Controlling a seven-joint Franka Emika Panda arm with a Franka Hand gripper.
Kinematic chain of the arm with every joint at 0, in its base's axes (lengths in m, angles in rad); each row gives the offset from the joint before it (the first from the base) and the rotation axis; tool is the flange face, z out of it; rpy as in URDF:
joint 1: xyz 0 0 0.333 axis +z
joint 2: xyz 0 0 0 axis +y
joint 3: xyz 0 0 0.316 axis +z
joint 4: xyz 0.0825 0 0 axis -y
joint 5: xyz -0.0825 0 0.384 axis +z
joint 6: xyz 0 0 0 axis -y
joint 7: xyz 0.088 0 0 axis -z
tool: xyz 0 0 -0.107 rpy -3.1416 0 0
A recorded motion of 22 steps. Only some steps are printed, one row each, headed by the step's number.
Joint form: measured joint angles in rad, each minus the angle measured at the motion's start. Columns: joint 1, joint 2, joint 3, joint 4, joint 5, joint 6, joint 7.
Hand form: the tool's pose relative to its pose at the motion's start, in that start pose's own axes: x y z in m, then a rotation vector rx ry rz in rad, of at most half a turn. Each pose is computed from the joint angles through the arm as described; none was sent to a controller.
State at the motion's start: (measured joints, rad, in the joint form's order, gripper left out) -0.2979 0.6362 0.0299 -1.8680 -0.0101 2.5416 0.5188
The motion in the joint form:
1: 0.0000 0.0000 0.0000 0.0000 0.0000 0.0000 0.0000
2: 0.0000 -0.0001 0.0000 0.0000 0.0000 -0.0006 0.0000
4: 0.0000 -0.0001 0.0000 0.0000 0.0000 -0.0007 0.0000
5: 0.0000 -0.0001 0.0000 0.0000 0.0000 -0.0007 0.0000
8: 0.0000 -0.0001 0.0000 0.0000 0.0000 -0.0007 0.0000
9: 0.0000 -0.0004 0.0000 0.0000 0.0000 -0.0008 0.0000
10: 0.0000 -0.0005 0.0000 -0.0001 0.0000 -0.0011 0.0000
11: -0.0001 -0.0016 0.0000 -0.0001 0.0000 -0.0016 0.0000
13: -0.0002 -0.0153 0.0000 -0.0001 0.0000 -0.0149 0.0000
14: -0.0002 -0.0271 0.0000 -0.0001 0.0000 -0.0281 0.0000
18: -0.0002 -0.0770 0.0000 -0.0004 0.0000 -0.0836 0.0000
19: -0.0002 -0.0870 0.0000 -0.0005 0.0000 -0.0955 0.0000
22: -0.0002 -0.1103 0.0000 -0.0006 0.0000 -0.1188 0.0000
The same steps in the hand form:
1: 0.0000 0.0000 0.0000 0.0000 0.0000 0.0000
2: 0.0000 0.0000 0.0000 -0.0003 -0.0004 0.0000
4: 0.0000 0.0000 0.0000 -0.0003 -0.0005 0.0000
5: 0.0000 0.0000 0.0000 -0.0003 -0.0005 0.0000
8: 0.0000 0.0000 0.0000 -0.0003 -0.0005 0.0000
9: 0.0000 0.0000 -0.0002 -0.0002 -0.0003 0.0000
10: -0.0001 0.0000 -0.0002 -0.0004 -0.0006 0.0000
11: 0.0001 0.0000 -0.0008 -0.0001 -0.0001 0.0001
13: 0.0010 -0.0005 -0.0084 -0.0003 0.0005 0.0000
14: 0.0015 -0.0008 -0.0147 -0.0013 -0.0005 -0.0001
18: 0.0028 -0.0017 -0.0415 -0.0056 -0.0049 -0.0007
19: 0.0028 -0.0018 -0.0468 -0.0069 -0.0065 -0.0008
22: 0.0032 -0.0021 -0.0596 -0.0076 -0.0062 -0.0010

